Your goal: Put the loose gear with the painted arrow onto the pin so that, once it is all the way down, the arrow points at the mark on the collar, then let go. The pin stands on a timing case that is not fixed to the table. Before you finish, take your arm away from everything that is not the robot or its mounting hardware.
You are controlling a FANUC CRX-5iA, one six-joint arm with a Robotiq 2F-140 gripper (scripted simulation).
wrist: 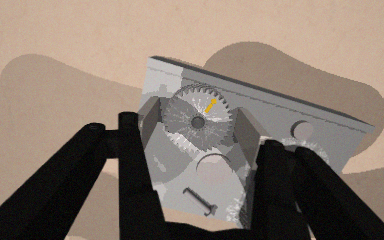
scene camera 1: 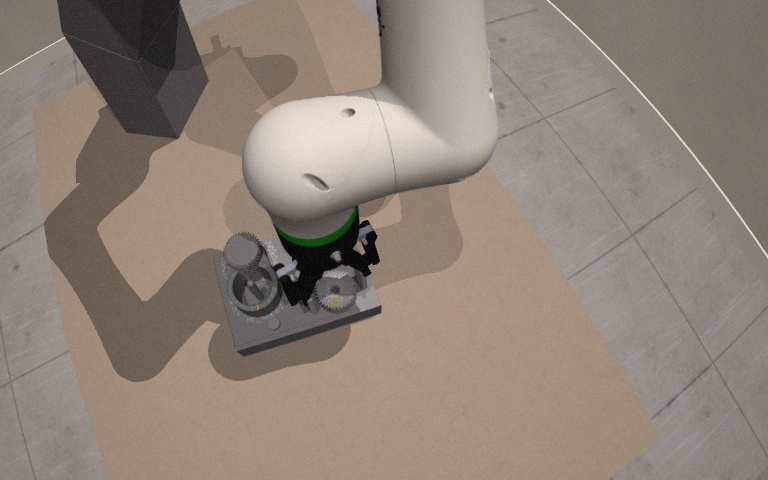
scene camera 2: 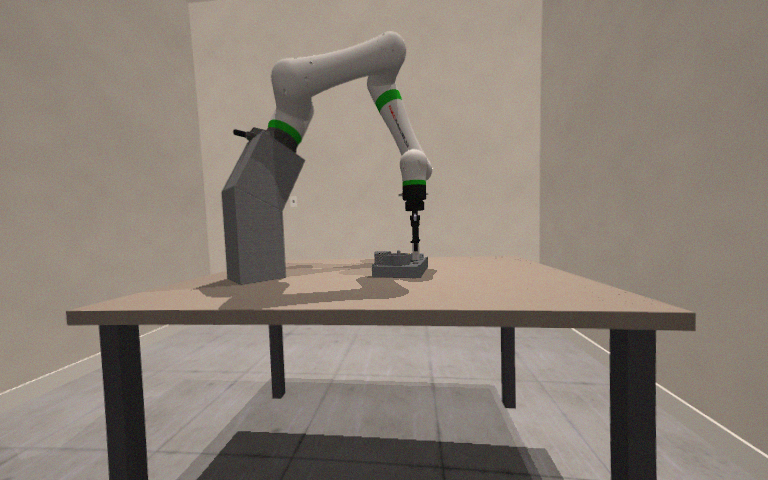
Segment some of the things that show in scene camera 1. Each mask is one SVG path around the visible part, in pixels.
The gripper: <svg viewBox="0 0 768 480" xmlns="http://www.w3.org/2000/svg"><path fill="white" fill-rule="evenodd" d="M368 220L360 224L357 239L363 245L365 251L363 255L352 248L338 263L333 262L323 266L311 266L302 264L292 258L292 262L283 265L279 263L274 266L274 270L291 306L295 306L299 300L302 300L305 306L309 305L313 314L318 313L311 295L317 280L322 278L324 272L317 271L333 270L342 264L353 267L355 276L362 289L367 288L367 276L371 274L368 266L370 264L376 265L380 262L375 246L377 234Z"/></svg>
A grey timing case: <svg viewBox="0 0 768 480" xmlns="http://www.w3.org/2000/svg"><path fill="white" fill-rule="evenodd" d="M356 243L353 249L362 255L358 243ZM214 257L235 349L242 356L304 339L381 313L381 303L370 275L367 276L367 288L362 289L354 274L354 268L348 265L340 265L324 272L323 275L331 271L343 271L352 277L357 297L350 309L337 314L326 311L317 302L316 287L311 298L318 313L313 314L309 305L305 306L302 300L291 306L274 268L272 269L278 263L285 265L292 262L292 257L284 250L278 236L261 241L249 232L236 233L226 242L224 254ZM271 317L276 317L280 321L280 327L277 330L271 330L267 325L267 321Z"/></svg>
